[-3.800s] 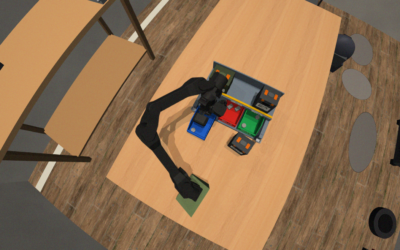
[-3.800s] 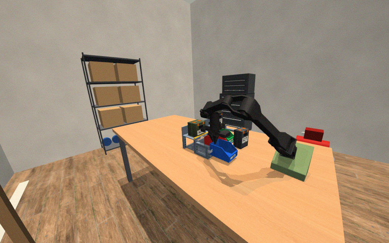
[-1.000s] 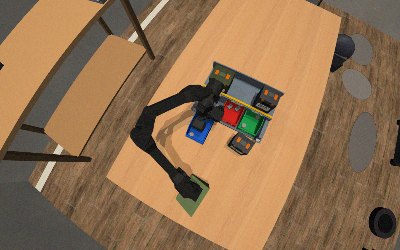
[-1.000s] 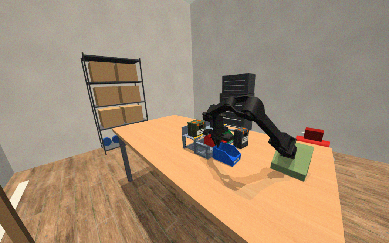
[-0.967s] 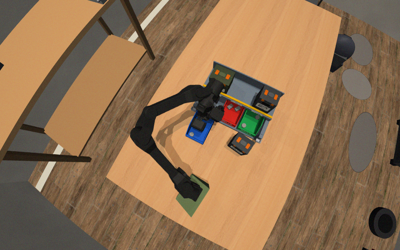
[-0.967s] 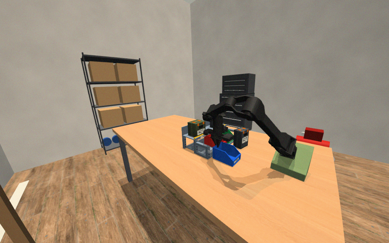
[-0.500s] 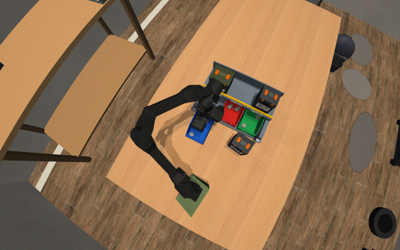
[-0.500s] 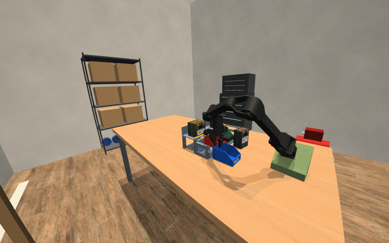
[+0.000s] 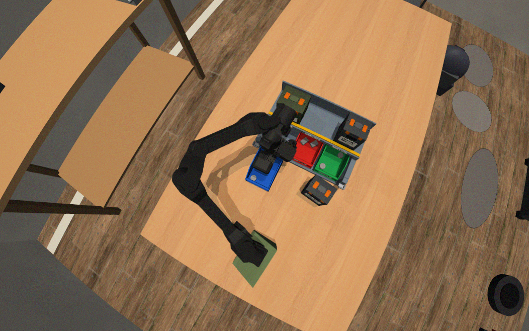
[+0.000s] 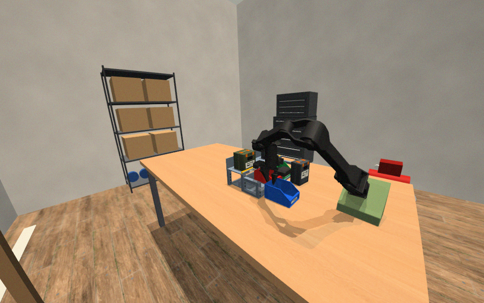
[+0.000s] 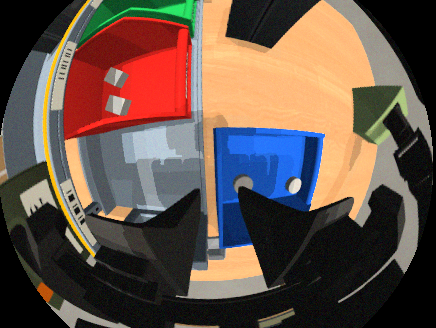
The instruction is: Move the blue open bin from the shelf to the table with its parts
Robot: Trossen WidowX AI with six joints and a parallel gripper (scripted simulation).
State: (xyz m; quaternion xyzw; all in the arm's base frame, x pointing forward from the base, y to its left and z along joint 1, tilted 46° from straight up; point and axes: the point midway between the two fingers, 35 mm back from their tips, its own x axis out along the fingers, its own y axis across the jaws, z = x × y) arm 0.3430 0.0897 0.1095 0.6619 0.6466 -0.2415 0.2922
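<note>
Now: hand 6 cm past the blue open bin and 6 cm above it. The rest, counted from my hand: olive case: 17 cm ahead, 1 cm to the left, 6 cm above; red bin: 10 cm ahead, 11 cm to the right, 5 cm below; green bin: 10 cm ahead, 22 cm to the right, 5 cm below.
</note>
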